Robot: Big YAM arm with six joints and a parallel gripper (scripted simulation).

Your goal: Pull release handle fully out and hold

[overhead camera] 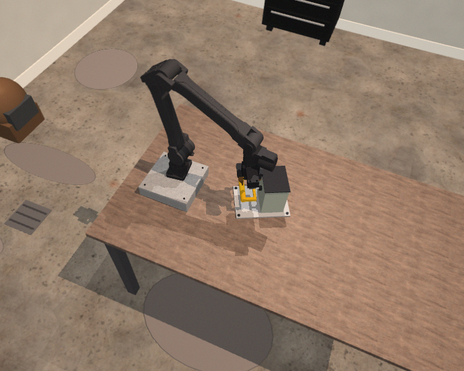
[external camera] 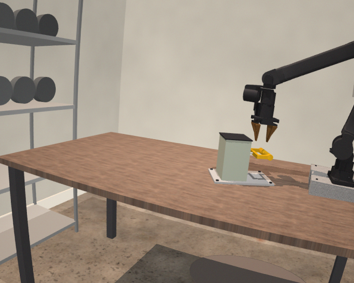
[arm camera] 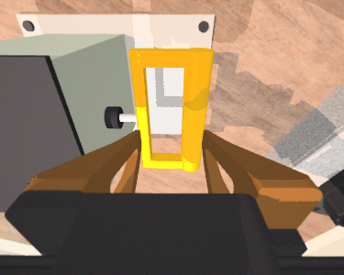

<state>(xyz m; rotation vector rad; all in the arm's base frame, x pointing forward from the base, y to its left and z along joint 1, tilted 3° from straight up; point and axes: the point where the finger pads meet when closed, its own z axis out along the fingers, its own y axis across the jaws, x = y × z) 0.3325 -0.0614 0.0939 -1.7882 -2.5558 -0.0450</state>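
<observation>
The release handle is 3 cm ahead of my hand, 2 cm to the left of it and 6 cm below it. Round my hand: white baseplate: 7 cm ahead, 4 cm to the left, 16 cm below.
</observation>
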